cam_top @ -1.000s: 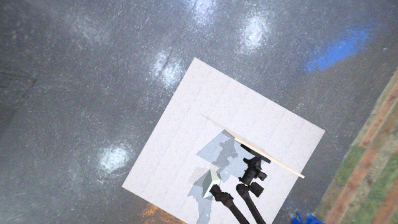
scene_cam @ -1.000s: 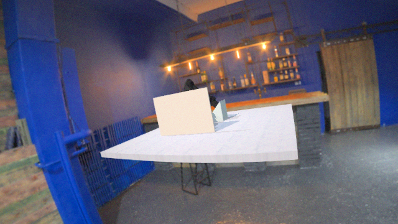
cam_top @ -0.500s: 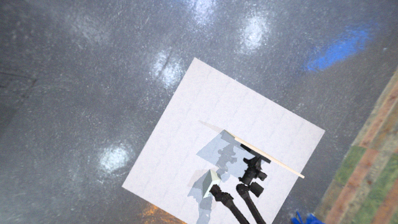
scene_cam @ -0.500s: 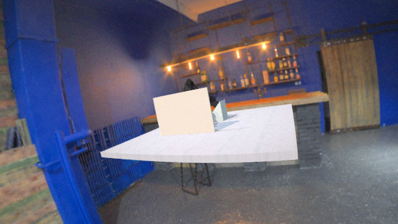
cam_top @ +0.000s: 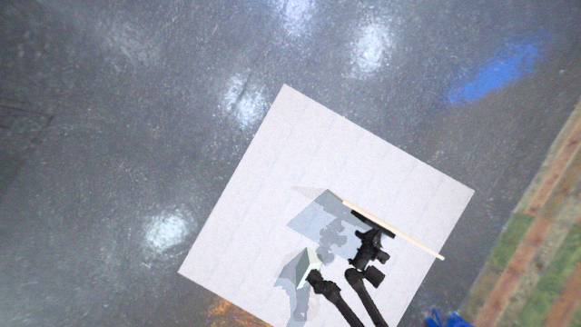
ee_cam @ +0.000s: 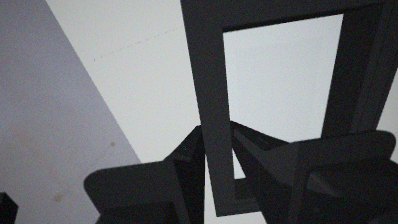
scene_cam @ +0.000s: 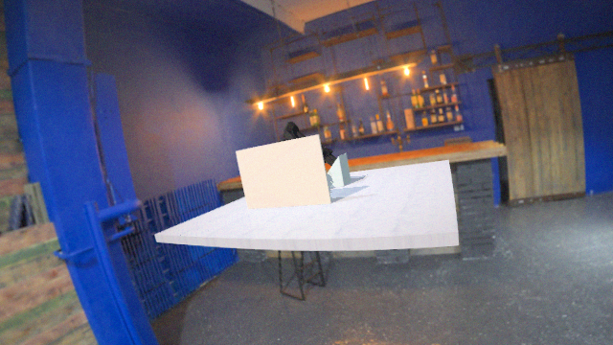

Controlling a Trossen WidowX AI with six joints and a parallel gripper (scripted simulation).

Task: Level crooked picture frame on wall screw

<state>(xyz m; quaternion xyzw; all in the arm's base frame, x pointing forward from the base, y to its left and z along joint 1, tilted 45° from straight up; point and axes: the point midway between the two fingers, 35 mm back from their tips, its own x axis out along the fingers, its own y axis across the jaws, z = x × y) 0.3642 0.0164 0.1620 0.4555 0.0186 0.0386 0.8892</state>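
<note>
Now: gripper tip 5 cm above the dark picture frame and 1 cm to the right of it. Also, from my gripper tip: cream wall panel: 7 cm below, 2 cm ahead.
</note>
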